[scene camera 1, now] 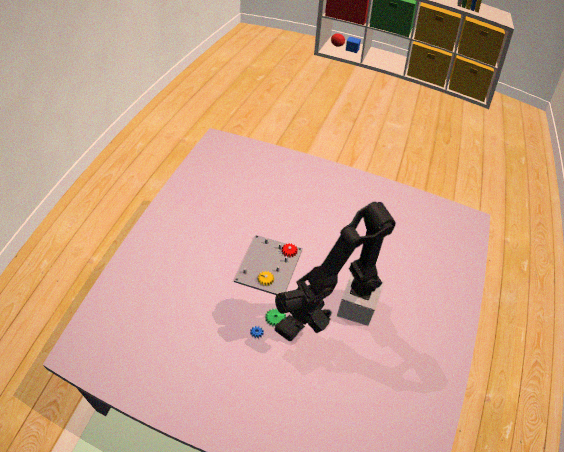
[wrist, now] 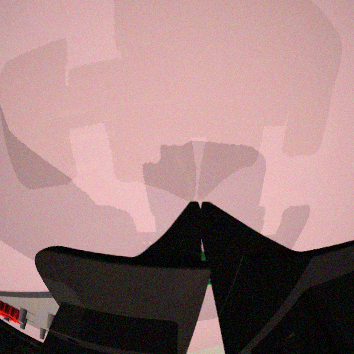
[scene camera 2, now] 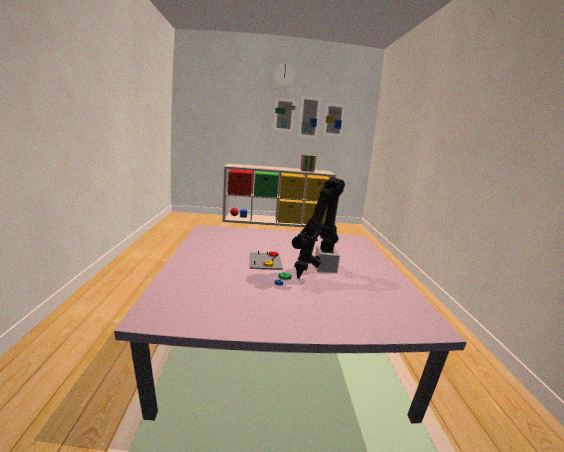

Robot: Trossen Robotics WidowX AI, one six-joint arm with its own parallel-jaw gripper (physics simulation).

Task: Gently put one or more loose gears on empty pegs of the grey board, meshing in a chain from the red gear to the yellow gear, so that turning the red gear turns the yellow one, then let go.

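Frame: origin at the arm's base, x up, y left, z back, level; centimetres.
Seen in the pictures: gripper, fingertip midpoint: (wrist: 198,208) (scene camera 2: 298,278); arm's base, origin of the base link: (scene camera 1: 362,288) (scene camera 2: 326,250).
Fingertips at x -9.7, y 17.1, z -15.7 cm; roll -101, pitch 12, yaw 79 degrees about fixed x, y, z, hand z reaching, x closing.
Note:
Offsets run from my fingertips to a thing's middle. Level surfaces: height alone.
The grey board @[dz -16.8, dx +0.6, dy -20.8 cm] (scene camera 1: 256,262) (scene camera 2: 257,266) lies on the table with several bare pegs. The red gear @[dz -12.7, dx +0.8, dy -28.7 cm] (scene camera 1: 289,250) (scene camera 2: 273,254) (wrist: 8,312) is at its back right, and the yellow gear @[dz -15.1, dx +0.8, dy -14.5 cm] (scene camera 1: 265,278) (scene camera 2: 268,263) is near its front edge. A loose green gear @[dz -6.4, dx +0.0, dy -2.5 cm] (scene camera 1: 273,316) (scene camera 2: 285,275) lies flat in front of the board; a sliver shows between the fingers in the wrist view. A smaller loose blue gear @[dz -9.5, dx +0.0, dy +4.9 cm] (scene camera 1: 257,332) (scene camera 2: 279,282) lies beside it, apart from it. My gripper (scene camera 2: 299,277) (wrist: 198,208) is shut and empty, pointing down just right of the green gear, with its fingertips low over the table.
The arm's grey base block (scene camera 1: 356,309) (scene camera 2: 328,262) stands on the pink table @[dx -0.9 cm] (scene camera 1: 200,390) (scene camera 2: 280,315) to the right of the board. Far behind the table, a shelf unit (scene camera 1: 318,37) (scene camera 2: 224,195) with bins stands by the wall.

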